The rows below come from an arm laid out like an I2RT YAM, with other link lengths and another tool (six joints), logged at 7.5 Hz.
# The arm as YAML. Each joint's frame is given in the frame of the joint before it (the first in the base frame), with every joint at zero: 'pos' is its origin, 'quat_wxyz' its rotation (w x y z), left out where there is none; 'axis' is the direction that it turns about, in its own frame. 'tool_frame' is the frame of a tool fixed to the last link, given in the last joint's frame.
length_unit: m
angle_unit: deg
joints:
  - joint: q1
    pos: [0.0, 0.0, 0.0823]
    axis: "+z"
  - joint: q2
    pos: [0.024, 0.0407, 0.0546]
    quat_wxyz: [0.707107, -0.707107, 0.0, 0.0]
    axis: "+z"
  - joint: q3
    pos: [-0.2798, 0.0, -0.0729]
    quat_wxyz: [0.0, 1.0, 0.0, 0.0]
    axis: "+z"
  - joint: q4
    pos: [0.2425, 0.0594, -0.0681]
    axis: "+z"
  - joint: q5
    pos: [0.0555, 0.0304, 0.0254]
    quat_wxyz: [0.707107, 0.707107, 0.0, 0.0]
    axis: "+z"
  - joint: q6
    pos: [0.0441, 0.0, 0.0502]
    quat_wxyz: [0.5, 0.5, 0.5, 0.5]
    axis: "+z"
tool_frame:
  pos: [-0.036, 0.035, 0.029]
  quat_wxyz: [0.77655, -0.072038, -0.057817, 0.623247]
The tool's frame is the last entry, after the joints.
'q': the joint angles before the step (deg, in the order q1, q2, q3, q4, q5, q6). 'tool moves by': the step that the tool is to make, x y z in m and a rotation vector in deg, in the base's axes. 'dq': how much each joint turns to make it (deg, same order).
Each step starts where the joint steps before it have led.
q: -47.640 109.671 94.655 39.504 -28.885 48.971
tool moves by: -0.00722 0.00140 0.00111 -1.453 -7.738 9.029
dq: -0.860 2.765 -0.851 15.604 -6.110 10.766
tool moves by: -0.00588 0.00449 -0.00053 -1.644 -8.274 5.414
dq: 0.064 2.458 -1.154 15.557 -0.504 9.031
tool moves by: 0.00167 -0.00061 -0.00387 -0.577 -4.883 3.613
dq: 0.385 3.256 1.531 8.622 0.570 5.570
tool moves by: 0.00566 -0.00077 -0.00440 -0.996 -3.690 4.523
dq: 0.707 4.126 3.713 6.673 -0.243 5.288
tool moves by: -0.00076 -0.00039 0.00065 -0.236 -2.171 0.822
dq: 0.059 0.987 0.924 2.632 0.930 1.622
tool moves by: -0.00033 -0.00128 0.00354 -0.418 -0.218 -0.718
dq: -0.165 -0.106 0.696 -0.721 0.130 -0.666
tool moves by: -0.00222 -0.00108 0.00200 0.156 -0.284 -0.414
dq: -0.269 -0.314 -0.149 -0.085 0.347 0.008
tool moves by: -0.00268 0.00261 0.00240 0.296 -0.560 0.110
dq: 0.038 -0.747 -0.886 0.515 0.523 0.395
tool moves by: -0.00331 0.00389 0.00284 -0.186 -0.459 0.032
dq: 0.045 -1.023 -1.100 0.575 0.199 0.094
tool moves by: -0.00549 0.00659 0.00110 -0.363 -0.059 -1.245
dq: -0.001 -2.262 -3.138 0.401 0.345 -1.443
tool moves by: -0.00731 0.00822 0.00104 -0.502 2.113 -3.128
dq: -0.240 -4.060 -4.783 -2.549 -0.388 -4.092
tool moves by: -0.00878 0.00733 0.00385 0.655 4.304 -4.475
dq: -0.524 -5.463 -4.818 -7.163 -0.269 -5.758
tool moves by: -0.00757 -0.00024 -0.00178 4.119 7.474 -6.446
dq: -0.973 -5.659 -4.166 -13.396 1.391 -7.179
